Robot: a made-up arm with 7 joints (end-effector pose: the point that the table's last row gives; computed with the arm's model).
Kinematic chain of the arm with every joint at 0, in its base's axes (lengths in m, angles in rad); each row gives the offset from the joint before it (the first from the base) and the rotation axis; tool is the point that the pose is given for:
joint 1: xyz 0 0 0.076 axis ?
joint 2: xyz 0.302 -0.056 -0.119 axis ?
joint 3: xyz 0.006 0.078 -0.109 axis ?
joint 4: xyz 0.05 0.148 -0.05 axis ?
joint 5: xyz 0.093 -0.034 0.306 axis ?
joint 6: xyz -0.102 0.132 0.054 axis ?
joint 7: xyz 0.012 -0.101 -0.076 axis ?
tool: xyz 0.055 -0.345 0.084
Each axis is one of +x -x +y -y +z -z.
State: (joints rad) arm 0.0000 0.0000 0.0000 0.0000 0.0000 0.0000 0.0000
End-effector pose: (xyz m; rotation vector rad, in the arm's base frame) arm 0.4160 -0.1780 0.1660 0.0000 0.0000 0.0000
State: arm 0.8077 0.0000 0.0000 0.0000 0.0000 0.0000 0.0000
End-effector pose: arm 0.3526 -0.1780 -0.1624 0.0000 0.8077 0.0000
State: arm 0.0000 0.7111 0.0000 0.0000 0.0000 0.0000 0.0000
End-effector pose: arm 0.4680 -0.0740 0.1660 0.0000 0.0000 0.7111
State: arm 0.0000 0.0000 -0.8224 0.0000 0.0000 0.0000 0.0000
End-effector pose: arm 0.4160 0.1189 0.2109 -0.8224 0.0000 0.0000
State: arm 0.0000 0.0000 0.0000 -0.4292 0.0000 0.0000 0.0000
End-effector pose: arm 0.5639 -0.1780 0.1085 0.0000 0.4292 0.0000
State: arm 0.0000 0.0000 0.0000 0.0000 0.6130 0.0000 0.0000
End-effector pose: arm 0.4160 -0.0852 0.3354 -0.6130 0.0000 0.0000
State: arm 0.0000 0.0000 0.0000 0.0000 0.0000 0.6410 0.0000
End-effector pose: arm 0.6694 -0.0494 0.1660 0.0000 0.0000 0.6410
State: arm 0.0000 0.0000 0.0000 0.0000 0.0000 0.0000 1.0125
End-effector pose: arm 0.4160 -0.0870 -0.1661 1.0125 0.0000 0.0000
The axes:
joint 1: +y
joint 2: +z
joint 3: +x
joint 4: -y
joint 5: -x
joint 6: +z
joint 7: +x

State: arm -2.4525 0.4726 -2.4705 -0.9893 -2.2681 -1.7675 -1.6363
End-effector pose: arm -0.1667 0.2383 0.4198 1.4158 -0.8463 -0.9583
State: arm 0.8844 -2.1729 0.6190 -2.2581 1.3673 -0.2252 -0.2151
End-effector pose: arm -0.1177 -0.7823 -0.5021 0.4222 1.7289 -0.3309
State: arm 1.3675 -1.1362 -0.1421 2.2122 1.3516 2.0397 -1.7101
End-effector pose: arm -0.3553 0.2106 -0.7368 1.6189 -0.5239 -1.4259
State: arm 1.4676 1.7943 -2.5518 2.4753 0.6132 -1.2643 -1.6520
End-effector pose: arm 0.0318 -0.2297 -0.7433 1.2096 -0.9406 -0.3357
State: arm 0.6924 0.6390 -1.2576 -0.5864 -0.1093 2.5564 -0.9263
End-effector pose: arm -0.1019 0.7446 -0.5090 0.5046 0.4840 2.9783
